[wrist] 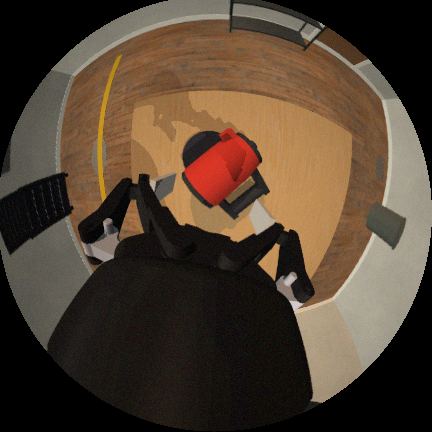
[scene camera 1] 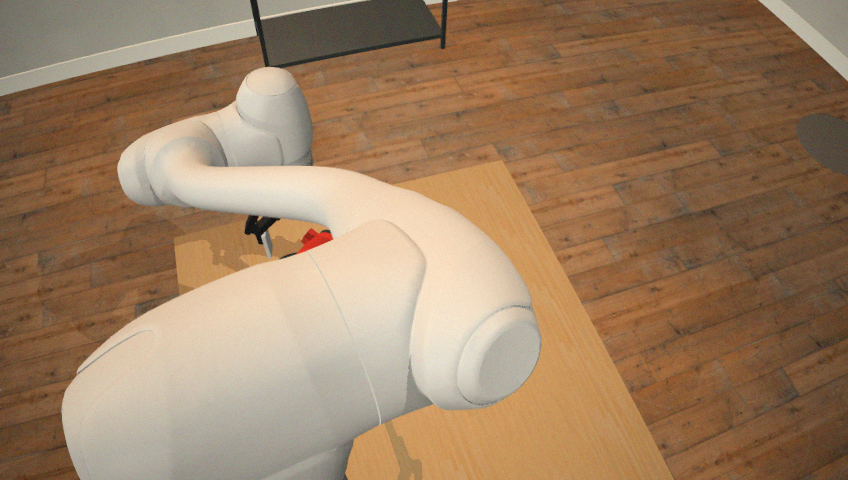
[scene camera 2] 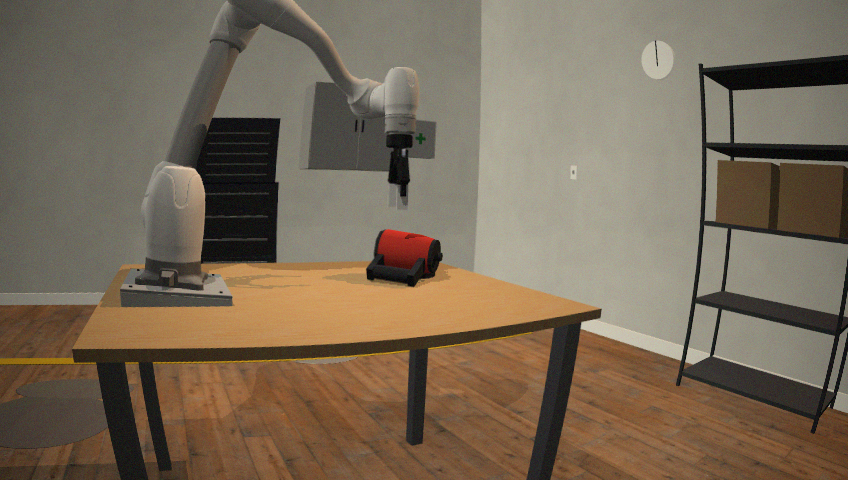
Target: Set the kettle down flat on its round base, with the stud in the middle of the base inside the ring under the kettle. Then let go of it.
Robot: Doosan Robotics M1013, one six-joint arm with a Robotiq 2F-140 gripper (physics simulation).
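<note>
The red kettle (scene camera 1: 315, 239) (scene camera 2: 405, 248) (wrist: 220, 170) lies on its side on the table, its black handle (scene camera 2: 394, 273) (wrist: 245, 199) low at one side. The round black base (wrist: 196, 145) shows partly beside the kettle, on the side away from the handle; the kettle covers the rest. I cannot tell whether they touch. The stud and the ring under the kettle are not visible. My gripper (scene camera 2: 398, 199) (wrist: 213, 193) is open and empty, pointing down above the kettle with a gap. In the scene camera 1 view one finger (scene camera 1: 267, 243) shows beyond the arm.
The wooden table (scene camera 1: 571, 380) (scene camera 2: 297, 321) (wrist: 310, 150) carries the arm's mounting plate (scene camera 2: 178, 295). The arm (scene camera 1: 267, 333) (scene camera 2: 205, 101) hides much of the table in the scene camera 1 view. A black shelf unit (scene camera 2: 702, 178) stands on the floor beyond the table.
</note>
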